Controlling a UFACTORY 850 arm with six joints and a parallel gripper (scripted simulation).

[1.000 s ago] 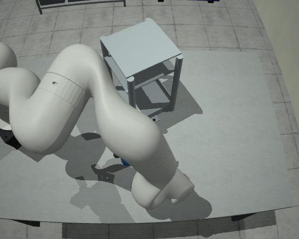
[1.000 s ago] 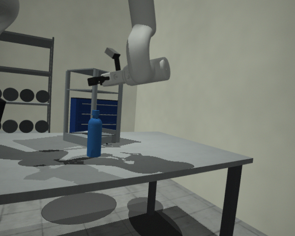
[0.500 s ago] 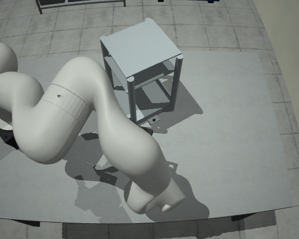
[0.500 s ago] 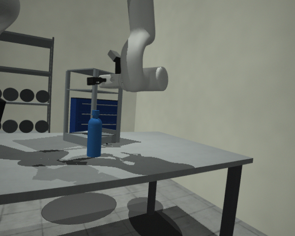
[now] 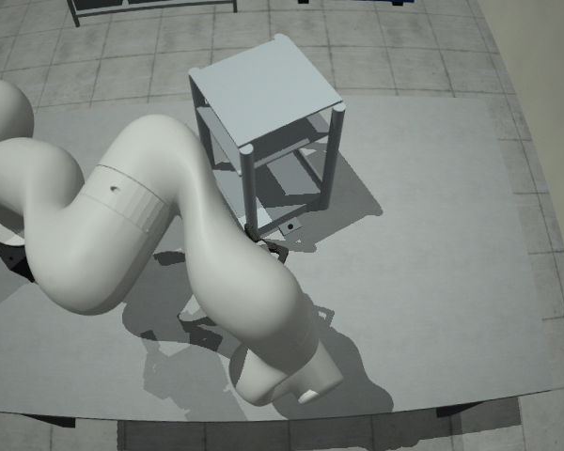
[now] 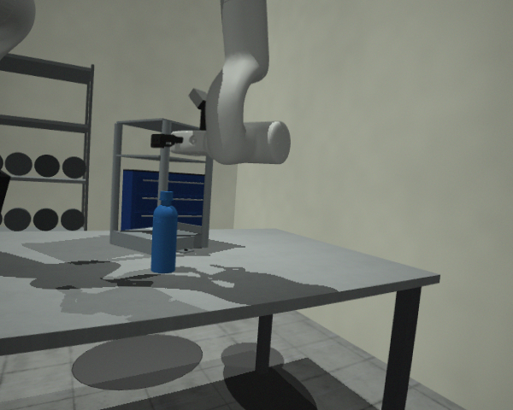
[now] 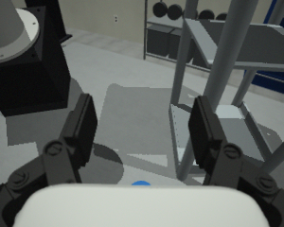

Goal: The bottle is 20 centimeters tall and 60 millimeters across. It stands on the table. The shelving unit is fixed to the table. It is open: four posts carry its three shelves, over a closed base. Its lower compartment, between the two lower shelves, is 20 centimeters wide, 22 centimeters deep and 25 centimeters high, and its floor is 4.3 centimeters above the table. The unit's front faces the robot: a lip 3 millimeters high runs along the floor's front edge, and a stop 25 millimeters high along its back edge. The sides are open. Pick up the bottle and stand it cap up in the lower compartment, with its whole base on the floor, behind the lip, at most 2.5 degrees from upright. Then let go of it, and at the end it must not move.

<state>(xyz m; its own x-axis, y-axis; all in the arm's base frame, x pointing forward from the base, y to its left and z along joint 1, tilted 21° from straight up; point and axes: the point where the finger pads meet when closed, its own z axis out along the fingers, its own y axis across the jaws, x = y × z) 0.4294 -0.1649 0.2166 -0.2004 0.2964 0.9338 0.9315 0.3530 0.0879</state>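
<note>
The blue bottle lies 19 cm below my hand. Also, from my hand: grey shelving unit (28 cm to the left, 12 cm below, 12 cm ahead).
</note>
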